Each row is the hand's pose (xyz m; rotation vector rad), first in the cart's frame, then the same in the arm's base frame.
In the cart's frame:
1: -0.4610 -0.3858 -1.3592 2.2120 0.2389 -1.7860
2: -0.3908 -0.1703 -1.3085 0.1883 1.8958 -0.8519
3: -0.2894 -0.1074 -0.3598 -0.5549 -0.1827 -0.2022
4: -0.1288 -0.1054 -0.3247 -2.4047 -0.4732 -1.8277
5: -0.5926 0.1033 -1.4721 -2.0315 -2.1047 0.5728
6: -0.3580 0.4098 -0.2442 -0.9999 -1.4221 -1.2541
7: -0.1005 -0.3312 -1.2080 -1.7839 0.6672 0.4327
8: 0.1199 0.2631 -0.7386 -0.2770 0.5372 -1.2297
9: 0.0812 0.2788 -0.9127 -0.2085 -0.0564 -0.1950
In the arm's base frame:
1: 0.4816 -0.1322 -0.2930 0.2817 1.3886 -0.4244
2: 0.2692 -0.2212 -0.2630 -1.9885 0.8803 0.4442
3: -0.0679 0.0933 0.5747 -0.4925 -0.5139 2.1816
4: -0.1831 0.2068 0.5451 -0.5536 -2.1600 -0.2062
5: 0.2446 -0.5929 -0.3225 -1.0835 2.3568 -0.9361
6: -0.4207 -0.2757 0.7327 0.5479 -1.4452 0.8699
7: 0.1700 0.1100 -0.2904 1.8179 1.4405 -1.7643
8: -0.5118 -0.0163 0.0856 -1.0065 -0.0954 0.9938
9: -0.4563 -0.1060 -0.0591 -0.4805 -0.0589 2.1642

